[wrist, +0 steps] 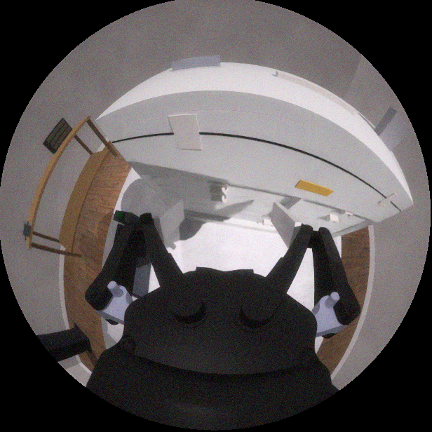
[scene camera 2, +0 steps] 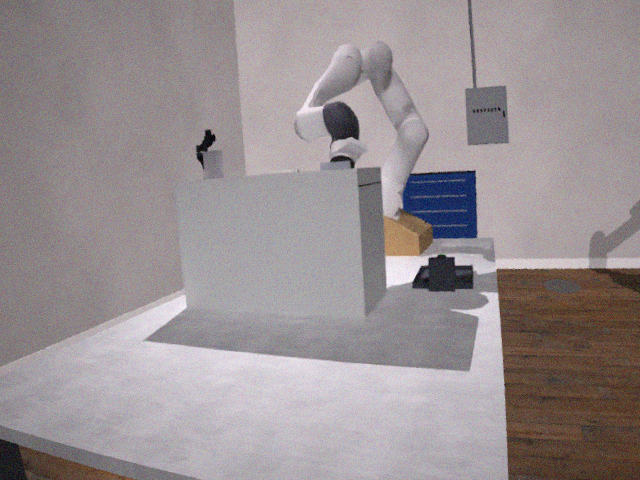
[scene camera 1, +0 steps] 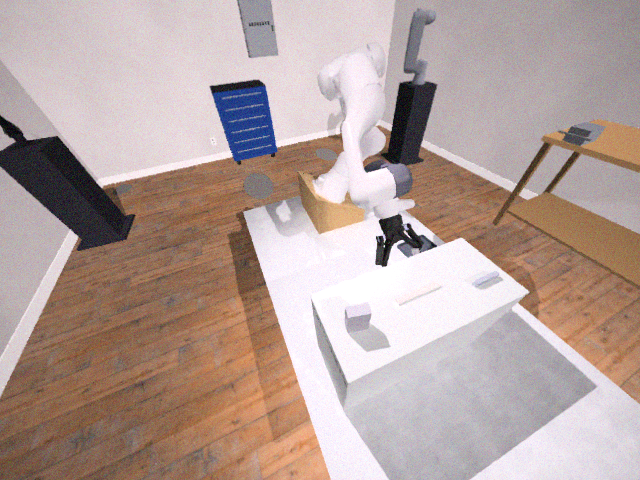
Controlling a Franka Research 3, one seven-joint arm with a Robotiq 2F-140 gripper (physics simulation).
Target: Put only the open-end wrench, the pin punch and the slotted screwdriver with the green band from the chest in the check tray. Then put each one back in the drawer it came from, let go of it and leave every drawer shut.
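The white chest point(scene camera 1: 439, 320) point(scene camera 2: 273, 242) point(wrist: 240, 114) stands on the table. Its drawer front faces the arm. In the wrist view several small pale handles point(wrist: 218, 192) show low on that front, and no drawer is seen standing out. My gripper point(scene camera 1: 399, 254) point(wrist: 227, 209) is open and empty, in front of the chest and low before the handles. The dark check tray point(scene camera 1: 426, 243) point(scene camera 2: 465, 279) lies beside the chest, partly hidden by a finger in the wrist view. The open-end wrench, the pin punch and the green-banded slotted screwdriver do not show in any view.
A dark block point(scene camera 2: 442, 273) point(wrist: 125, 217) stands at the tray. On the chest top are a grey block point(scene camera 1: 357, 316), a long pale strip point(scene camera 1: 418, 294) and a lilac bar point(scene camera 1: 485, 279). A yellow label point(wrist: 314, 188) is on the chest front. The arm's wooden base point(scene camera 1: 336, 217) stands behind.
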